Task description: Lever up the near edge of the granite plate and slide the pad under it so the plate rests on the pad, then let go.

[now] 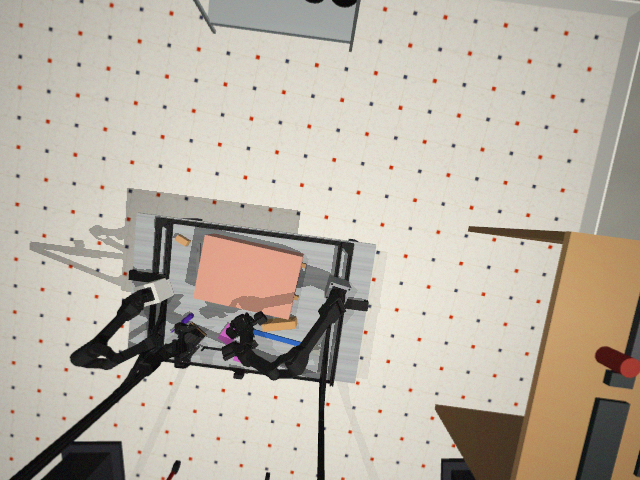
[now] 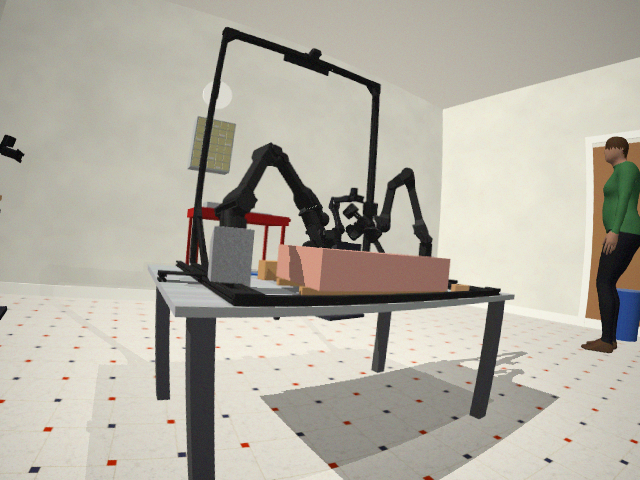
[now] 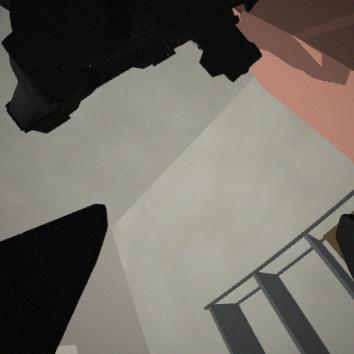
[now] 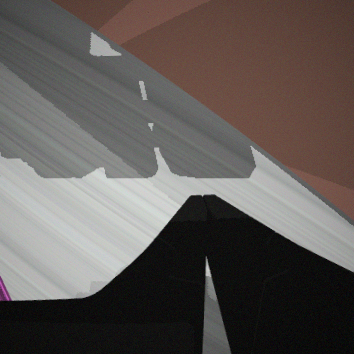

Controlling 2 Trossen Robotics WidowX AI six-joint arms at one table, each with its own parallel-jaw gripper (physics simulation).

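Places are measured from the left arm's base along level axes (x ahead, y left, z up), in metres.
Pixels of known places: left gripper, fingertip midpoint: (image 1: 198, 335) (image 2: 356, 221) (image 3: 222, 220); right gripper, fingertip midpoint: (image 1: 246, 312) (image 4: 201, 206); left arm's base at its link origin: (image 1: 146, 295); right arm's base at its link origin: (image 1: 338, 293) (image 2: 231, 235).
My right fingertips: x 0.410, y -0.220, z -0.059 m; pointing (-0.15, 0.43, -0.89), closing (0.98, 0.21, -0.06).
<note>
Ahead of a thing's pixels: the offset from my right fingertips to its top centre. Level surfaces: height alone.
The granite plate @[dx +0.075, dy +0.179, dz +0.064 m] (image 1: 247, 273) (image 2: 366, 271) (image 3: 316, 98) (image 4: 263, 88) is a thick salmon-pink slab lying on the grey table @[dz -0.057 m] (image 1: 361, 267) (image 2: 223, 305) inside the black frame. My right gripper (image 1: 257, 318) (image 2: 328, 234) (image 4: 201, 206) is shut and empty, low over the table just short of the plate's near edge. My left gripper (image 1: 189, 332) (image 2: 362, 224) (image 3: 222, 220) is open and empty, tilted upward, to the left of the right one. A magenta flat piece (image 1: 227, 334) (image 4: 3, 289), perhaps the pad, lies beside the right gripper.
A tan block @[dx +0.136, dy -0.106, dz +0.006 m] (image 1: 280, 325) and a blue bar @[dx +0.130, dy -0.210, dz -0.037 m] (image 1: 277, 338) lie by the plate's near edge. A small purple piece @[dx -0.364, dy +0.016, dz -0.025 m] (image 1: 189, 318) lies near the left gripper. Another tan block (image 1: 182, 239) (image 2: 268, 270) sits at a far corner. Grey pedestals (image 1: 158, 290) (image 2: 231, 254) carry the arms.
</note>
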